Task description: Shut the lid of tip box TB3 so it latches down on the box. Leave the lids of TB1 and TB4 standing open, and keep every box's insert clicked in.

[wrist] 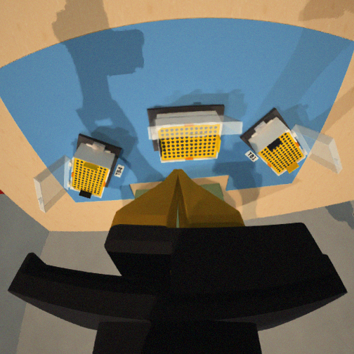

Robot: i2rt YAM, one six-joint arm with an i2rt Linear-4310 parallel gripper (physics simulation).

Note:
In view: my gripper (177, 175), a yellow insert (201, 146) and a yellow insert (282, 153).

